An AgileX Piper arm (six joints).
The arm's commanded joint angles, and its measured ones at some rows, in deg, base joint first. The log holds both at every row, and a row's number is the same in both.
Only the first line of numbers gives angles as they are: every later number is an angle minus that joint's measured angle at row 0.
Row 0, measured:
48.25, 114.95, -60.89, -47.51, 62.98, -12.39
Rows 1 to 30, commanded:
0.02, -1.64, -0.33, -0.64, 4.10, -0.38
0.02, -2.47, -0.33, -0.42, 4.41, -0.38
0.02, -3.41, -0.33, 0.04, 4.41, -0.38
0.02, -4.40, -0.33, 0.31, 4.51, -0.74
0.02, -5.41, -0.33, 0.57, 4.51, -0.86
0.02, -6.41, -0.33, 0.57, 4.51, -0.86
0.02, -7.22, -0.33, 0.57, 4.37, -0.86
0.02, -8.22, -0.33, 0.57, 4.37, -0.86
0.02, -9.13, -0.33, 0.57, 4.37, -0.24
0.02, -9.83, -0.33, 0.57, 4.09, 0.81
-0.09, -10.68, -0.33, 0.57, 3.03, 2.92
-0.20, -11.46, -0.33, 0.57, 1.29, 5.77
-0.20, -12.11, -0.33, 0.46, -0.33, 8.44
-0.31, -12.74, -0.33, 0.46, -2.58, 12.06
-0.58, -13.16, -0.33, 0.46, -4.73, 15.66
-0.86, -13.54, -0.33, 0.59, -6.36, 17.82
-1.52, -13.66, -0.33, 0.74, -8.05, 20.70
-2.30, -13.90, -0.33, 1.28, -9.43, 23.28
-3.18, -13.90, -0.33, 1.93, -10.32, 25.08
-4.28, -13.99, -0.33, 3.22, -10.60, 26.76
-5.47, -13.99, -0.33, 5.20, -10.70, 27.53
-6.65, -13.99, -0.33, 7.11, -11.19, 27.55
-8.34, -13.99, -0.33, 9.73, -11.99, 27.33
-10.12, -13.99, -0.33, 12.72, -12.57, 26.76
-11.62, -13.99, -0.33, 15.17, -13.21, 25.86
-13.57, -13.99, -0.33, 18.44, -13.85, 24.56
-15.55, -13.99, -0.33, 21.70, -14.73, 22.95
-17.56, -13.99, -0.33, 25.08, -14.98, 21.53
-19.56, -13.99, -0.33, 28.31, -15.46, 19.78
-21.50, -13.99, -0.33, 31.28, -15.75, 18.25
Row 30, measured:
-15.22, -13.45, 0.00, 20.61, -14.17, 23.30
